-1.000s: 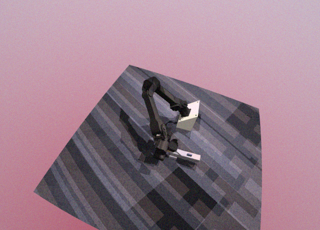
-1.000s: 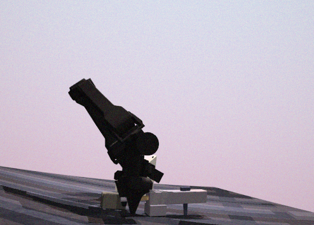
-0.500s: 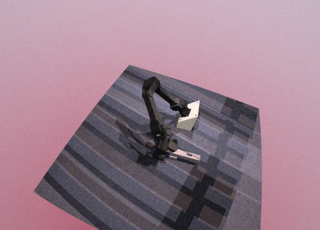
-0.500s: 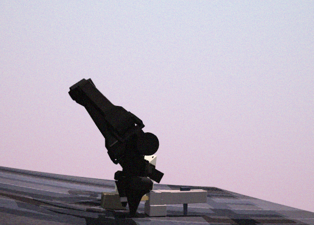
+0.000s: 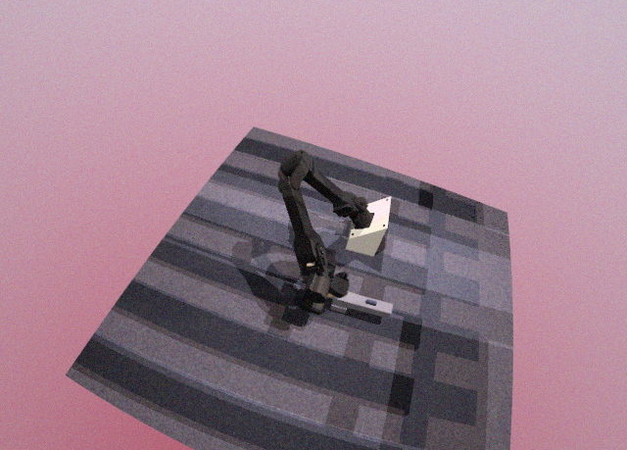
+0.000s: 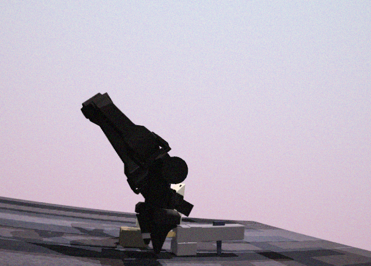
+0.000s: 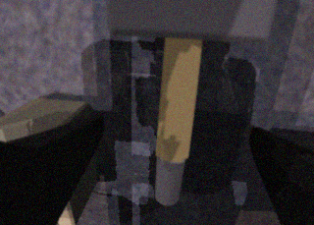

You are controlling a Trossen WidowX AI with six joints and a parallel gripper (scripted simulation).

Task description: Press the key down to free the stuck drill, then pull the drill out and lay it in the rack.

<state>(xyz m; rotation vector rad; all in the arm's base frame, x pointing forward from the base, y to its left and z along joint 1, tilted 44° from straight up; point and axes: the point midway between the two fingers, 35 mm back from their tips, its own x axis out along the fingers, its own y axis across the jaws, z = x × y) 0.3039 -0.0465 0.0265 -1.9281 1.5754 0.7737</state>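
Right now my gripper tip is 1 cm past the drill, 4 cm to the right of it and 4 cm below it. Also, from my gripper tip: pale housing block: 2 cm behind, 14 cm to the left, 4 cm above; tan block: 7 cm behind, 3 cm to the right, 1 cm above; dark blue key: 2 cm behind, 17 cm to the left, 4 cm above.
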